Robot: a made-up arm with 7 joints. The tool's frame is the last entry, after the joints. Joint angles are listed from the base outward.
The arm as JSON. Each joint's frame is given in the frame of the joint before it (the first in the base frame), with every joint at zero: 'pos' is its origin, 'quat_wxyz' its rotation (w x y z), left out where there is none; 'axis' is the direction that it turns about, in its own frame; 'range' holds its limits. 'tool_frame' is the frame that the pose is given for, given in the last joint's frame.
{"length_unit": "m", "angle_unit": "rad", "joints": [
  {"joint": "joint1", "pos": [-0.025, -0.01, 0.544], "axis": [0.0, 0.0, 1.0], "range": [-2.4, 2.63]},
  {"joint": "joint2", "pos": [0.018, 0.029, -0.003], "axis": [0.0, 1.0, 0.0], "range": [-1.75, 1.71]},
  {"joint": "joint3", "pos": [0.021, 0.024, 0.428], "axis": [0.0, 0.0, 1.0], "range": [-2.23, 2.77]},
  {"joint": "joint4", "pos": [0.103, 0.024, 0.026], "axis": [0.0, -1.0, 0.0], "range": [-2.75, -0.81]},
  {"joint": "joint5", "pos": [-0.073, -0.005, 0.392], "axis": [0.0, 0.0, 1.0], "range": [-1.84, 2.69]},
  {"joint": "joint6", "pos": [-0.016, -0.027, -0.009], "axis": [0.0, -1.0, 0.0], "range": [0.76, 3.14]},
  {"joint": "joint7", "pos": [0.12, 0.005, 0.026], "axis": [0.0, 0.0, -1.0], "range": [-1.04, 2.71]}
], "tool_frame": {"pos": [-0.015, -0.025, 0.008], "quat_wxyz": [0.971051, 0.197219, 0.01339, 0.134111]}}
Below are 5 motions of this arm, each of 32 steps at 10 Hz.
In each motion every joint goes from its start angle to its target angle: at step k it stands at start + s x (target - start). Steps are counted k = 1, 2, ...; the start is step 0. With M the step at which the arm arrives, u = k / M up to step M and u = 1 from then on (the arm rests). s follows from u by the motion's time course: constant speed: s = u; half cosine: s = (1 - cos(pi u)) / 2; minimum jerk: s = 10 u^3 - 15 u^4 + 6 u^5.
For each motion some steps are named. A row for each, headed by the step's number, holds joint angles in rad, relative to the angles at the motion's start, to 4 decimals.
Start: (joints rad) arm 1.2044 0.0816 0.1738 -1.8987 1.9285 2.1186 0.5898
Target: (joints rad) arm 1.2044 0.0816 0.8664 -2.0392 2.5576 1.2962 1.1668
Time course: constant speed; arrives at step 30
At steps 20, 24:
20: 0.0000 0.0000 0.4617 -0.0937 0.4194 -0.5483 0.3847
24: 0.0000 0.0000 0.5541 -0.1124 0.5033 -0.6579 0.4616

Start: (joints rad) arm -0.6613 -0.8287 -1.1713 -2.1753 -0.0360 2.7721 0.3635
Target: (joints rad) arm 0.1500 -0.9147 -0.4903 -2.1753 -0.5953 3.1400 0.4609
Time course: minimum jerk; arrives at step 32
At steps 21, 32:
21: 0.6283 -0.0666 0.5274 0.0000 -0.4332 0.2849 0.0754
32: 0.8113 -0.0860 0.6810 0.0000 -0.5593 0.3679 0.0974

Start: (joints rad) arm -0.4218 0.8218 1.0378 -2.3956 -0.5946 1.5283 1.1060
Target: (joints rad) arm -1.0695 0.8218 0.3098 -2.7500 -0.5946 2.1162 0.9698
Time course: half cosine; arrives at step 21
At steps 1, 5, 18, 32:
1: -0.0036 0.0000 -0.0041 -0.0020 0.0000 0.0033 -0.0008
5: -0.0865 0.0000 -0.0972 -0.0473 0.0000 0.0785 -0.0182
18: -0.6156 0.0000 -0.6920 -0.3369 0.0000 0.5588 -0.1295
32: -0.6477 0.0000 -0.7280 -0.3544 0.0000 0.5879 -0.1362

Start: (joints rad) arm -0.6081 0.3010 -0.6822 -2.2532 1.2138 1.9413 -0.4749
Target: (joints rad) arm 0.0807 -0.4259 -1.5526 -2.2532 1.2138 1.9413 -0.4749
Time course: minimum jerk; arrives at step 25
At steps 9, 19, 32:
9: 0.1728 -0.1824 -0.2184 0.0000 0.0000 0.0000 0.0000
19: 0.6246 -0.6591 -0.7892 0.0000 0.0000 0.0000 0.0000
32: 0.6888 -0.7269 -0.8704 0.0000 0.0000 0.0000 0.0000

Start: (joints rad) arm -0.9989 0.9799 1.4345 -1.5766 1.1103 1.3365 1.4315
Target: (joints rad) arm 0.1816 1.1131 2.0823 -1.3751 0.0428 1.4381 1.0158
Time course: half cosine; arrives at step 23
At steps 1, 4, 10, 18, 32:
1: 0.0055 0.0006 0.0030 0.0009 -0.0050 0.0005 -0.0019
4: 0.0859 0.0097 0.0472 0.0147 -0.0777 0.0074 -0.0303
10: 0.4702 0.0530 0.2580 0.0803 -0.4252 0.0405 -0.1656
18: 1.0481 0.1183 0.5752 0.1789 -0.9478 0.0902 -0.3691
32: 1.1805 0.1332 0.6478 0.2015 -1.0675 0.1016 -0.4157

